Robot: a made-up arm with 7 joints. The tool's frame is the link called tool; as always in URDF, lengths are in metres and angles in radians. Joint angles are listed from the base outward.
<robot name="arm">
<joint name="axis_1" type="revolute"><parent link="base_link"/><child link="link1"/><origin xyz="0.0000 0.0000 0.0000" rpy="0.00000 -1.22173 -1.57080"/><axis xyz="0 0 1"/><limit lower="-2.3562" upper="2.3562"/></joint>
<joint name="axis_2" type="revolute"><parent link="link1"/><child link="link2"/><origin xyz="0.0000 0.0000 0.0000" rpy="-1.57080 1.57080 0.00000"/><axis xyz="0 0 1"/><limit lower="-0.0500" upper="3.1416"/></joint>
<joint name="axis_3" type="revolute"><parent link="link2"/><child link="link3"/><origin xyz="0.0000 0.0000 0.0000" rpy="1.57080 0.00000 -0.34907"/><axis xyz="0 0 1"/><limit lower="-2.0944" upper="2.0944"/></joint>
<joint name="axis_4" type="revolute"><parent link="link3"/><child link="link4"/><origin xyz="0.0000 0.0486 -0.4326" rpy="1.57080 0.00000 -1.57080"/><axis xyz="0 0 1"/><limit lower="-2.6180" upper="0.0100"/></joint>
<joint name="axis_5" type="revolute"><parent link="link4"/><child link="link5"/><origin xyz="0.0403 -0.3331 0.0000" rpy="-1.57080 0.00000 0.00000"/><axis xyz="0 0 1"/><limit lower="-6.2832" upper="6.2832"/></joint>
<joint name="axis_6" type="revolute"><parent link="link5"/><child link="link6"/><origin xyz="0.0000 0.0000 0.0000" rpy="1.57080 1.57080 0.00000"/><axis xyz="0 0 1"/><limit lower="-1.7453" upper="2.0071"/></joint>
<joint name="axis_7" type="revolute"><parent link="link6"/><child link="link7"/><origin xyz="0.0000 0.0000 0.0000" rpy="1.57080 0.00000 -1.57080"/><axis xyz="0 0 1"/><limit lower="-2.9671" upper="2.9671"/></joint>
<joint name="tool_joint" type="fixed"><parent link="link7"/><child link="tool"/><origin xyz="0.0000 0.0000 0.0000"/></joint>
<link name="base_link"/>
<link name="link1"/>
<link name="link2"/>
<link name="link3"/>
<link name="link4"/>
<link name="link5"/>
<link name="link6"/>
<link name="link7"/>
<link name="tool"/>
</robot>
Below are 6 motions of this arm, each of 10 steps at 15 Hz.
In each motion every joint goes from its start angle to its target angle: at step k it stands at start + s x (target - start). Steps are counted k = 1, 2, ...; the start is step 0. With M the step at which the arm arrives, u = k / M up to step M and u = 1 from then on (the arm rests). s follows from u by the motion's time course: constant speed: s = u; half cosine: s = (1 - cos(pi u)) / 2; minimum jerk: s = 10 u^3 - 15 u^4 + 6 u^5.
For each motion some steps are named. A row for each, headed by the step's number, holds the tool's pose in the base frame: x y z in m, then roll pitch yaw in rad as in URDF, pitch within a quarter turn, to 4 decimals.
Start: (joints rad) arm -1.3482 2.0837 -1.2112 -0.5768 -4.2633 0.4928 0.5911
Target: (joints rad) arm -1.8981 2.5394 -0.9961 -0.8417 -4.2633 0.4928 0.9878
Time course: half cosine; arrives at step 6
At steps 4, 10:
4: -0.1675 0.6414 0.3357 -1.9758 0.0507 2.5209
10: -0.2488 0.6233 0.3020 -2.1256 0.2563 2.4623

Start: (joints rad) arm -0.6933 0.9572 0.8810 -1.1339 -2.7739 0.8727 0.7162
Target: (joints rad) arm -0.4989 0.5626 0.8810 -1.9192 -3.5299 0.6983 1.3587
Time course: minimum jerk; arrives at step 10
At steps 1, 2, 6, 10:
1: 0.3895 0.5711 0.0626 2.9652 -0.2380 0.0317
2: 0.3906 0.5627 0.0595 3.0002 -0.2231 0.0085
6: 0.3752 0.4471 0.0159 -2.9614 -0.0019 -0.1652
10: 0.3473 0.3842 -0.0070 -2.8704 0.0986 -0.1805

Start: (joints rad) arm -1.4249 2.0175 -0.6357 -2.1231 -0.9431 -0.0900 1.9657
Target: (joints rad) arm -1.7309 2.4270 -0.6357 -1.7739 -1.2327 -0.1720 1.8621
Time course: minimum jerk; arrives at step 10
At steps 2, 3, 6, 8, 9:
2: 0.2090 0.2127 0.3562 1.9247 -0.1751 -2.3776
3: 0.1877 0.2265 0.3736 1.9716 -0.1145 -2.3136
6: 0.0538 0.2938 0.4348 2.2594 0.0862 -1.9455
8: -0.0279 0.3255 0.4450 2.4234 0.1088 -1.7388
9: -0.0442 0.3312 0.4451 2.4544 0.1065 -1.6992

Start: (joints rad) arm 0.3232 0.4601 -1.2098 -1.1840 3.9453 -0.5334 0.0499
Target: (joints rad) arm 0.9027 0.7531 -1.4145 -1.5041 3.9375 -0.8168 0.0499
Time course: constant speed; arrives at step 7
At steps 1, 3, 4, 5, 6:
1: -0.1426 -0.0113 -0.6634 0.5828 -0.2533 2.6761
3: -0.2534 0.0005 -0.6110 0.7088 -0.4402 2.5851
4: -0.3050 0.0037 -0.5766 0.7912 -0.5268 2.5248
5: -0.3530 0.0051 -0.5372 0.8892 -0.6067 2.4519
6: -0.3970 0.0049 -0.4932 1.0049 -0.6776 2.3645

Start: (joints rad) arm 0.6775 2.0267 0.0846 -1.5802 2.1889 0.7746 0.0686
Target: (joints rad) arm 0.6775 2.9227 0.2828 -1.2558 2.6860 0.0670 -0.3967
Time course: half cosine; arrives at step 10
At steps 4, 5, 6, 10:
4: 0.4507 0.4248 0.1203 0.0922 -0.5833 0.0761
5: 0.4937 0.3738 0.1686 0.2397 -0.7193 -0.1158
6: 0.5328 0.3119 0.2099 0.4354 -0.8270 -0.3609
10: 0.6006 0.1418 0.2708 1.0093 -0.9152 -1.0600

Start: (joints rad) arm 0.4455 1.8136 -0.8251 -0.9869 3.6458 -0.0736 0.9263
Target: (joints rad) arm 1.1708 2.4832 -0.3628 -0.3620 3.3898 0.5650 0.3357
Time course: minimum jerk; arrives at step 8
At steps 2, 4, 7, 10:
2: 0.0659 0.7210 -0.0571 -1.0044 0.0718 2.9489
4: 0.1578 0.7206 0.1481 -1.1423 -0.4143 2.5980
7: 0.3764 0.6193 0.2572 -0.7552 -0.9942 1.8668
10: 0.3843 0.6146 0.2574 -0.7224 -1.0065 1.8246

